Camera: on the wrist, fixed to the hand. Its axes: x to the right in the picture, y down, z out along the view.
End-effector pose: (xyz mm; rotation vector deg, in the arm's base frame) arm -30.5 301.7 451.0 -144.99 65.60 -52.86
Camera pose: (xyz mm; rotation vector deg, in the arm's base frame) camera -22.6 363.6 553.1 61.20 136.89 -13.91
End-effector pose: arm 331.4 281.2 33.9 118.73 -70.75 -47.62
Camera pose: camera 441.0 325.9 16.0 -49.40 -106.98 61.99
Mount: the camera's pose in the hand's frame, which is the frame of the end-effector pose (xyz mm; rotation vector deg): 4.9 -90.2 -78.5 3.40 33.93 169.81
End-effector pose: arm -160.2 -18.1 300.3 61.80 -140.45 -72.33
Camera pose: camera -80.8 -105.2 279.4 -94.03 -52.96 20.17
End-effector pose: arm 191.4 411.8 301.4 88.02 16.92 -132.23
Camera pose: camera 220.1 521.9 264.4 36.82 -62.75 28.24
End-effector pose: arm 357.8 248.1 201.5 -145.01 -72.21 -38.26
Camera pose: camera 265.3 274.2 272.7 -63.79 125.74 -8.81
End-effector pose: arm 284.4 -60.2 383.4 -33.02 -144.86 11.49
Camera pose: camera 289.9 -137.0 475.0 -156.24 34.47 40.34
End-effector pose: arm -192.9 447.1 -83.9 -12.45 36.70 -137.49
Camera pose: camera -269.6 536.0 -107.2 50.18 16.77 28.41
